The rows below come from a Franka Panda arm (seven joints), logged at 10 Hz.
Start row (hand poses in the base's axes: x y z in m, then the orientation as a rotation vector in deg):
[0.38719, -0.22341, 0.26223, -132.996, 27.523, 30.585]
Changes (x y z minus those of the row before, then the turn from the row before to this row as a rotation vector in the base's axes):
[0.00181, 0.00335, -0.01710, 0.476, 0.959, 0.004]
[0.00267, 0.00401, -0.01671, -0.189, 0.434, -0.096]
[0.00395, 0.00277, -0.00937, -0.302, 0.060, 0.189]
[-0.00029, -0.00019, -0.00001, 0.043, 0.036, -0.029]
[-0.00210, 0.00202, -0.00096, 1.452, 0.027, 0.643]
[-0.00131, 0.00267, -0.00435, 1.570, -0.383, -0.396]
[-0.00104, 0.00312, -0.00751, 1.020, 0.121, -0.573]
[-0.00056, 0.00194, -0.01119, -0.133, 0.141, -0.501]
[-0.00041, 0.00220, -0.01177, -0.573, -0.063, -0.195]
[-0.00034, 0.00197, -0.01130, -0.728, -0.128, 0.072]
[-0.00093, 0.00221, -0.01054, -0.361, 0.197, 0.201]
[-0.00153, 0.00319, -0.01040, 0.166, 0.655, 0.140]
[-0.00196, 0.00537, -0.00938, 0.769, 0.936, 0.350]
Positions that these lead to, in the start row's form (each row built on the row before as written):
[0.38900, -0.22006, 0.24513, -132.383, 27.794, 31.780]
[0.39167, -0.21605, 0.22842, -132.452, 28.181, 32.223]
[0.39562, -0.21328, 0.21905, -132.797, 28.112, 32.347]
[0.39533, -0.21347, 0.21904, -132.739, 28.145, 32.381]
[0.39323, -0.21145, 0.21808, -131.590, 26.870, 32.896]
[0.39192, -0.20878, 0.21373, -130.030, 26.524, 32.429]
[0.39088, -0.20566, 0.20622, -128.837, 26.830, 32.394]
[0.39032, -0.20372, 0.19503, -128.760, 27.502, 32.283]
[0.38991, -0.20152, 0.18326, -129.245, 27.903, 32.039]
[0.38957, -0.19955, 0.17196, -129.985, 28.037, 31.835]
[0.38864, -0.19734, 0.16142, -130.366, 28.049, 32.118]
[0.38711, -0.19415, 0.15102, -130.141, 28.151, 32.970]
[0.38515, -0.18878, 0.14164, -129.363, 27.921, 34.324]

